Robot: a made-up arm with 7 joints. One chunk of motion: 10 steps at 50 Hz.
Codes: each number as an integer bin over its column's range. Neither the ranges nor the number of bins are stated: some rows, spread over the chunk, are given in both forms.
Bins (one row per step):
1: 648 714 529 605 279 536
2: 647 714 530 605 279 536
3: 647 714 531 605 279 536
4: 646 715 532 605 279 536
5: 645 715 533 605 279 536
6: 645 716 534 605 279 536
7: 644 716 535 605 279 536
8: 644 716 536 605 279 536
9: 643 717 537 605 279 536
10: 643 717 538 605 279 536
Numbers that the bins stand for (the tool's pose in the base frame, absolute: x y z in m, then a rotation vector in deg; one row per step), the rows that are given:
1: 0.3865 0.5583 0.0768 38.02 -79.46 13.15
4: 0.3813 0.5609 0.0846 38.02 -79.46 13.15
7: 0.3761 0.5635 0.0924 38.02 -79.46 13.15
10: 0.3735 0.5661 0.1002 38.02 -79.46 13.15
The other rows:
2: 0.3839 0.5583 0.0794 38.02 -79.46 13.15
3: 0.3839 0.5583 0.0820 38.02 -79.46 13.15
5: 0.3787 0.5609 0.0872 38.02 -79.46 13.15
6: 0.3787 0.5635 0.0898 38.02 -79.46 13.15
8: 0.3761 0.5635 0.0950 38.02 -79.46 13.15
9: 0.3735 0.5661 0.0976 38.02 -79.46 13.15

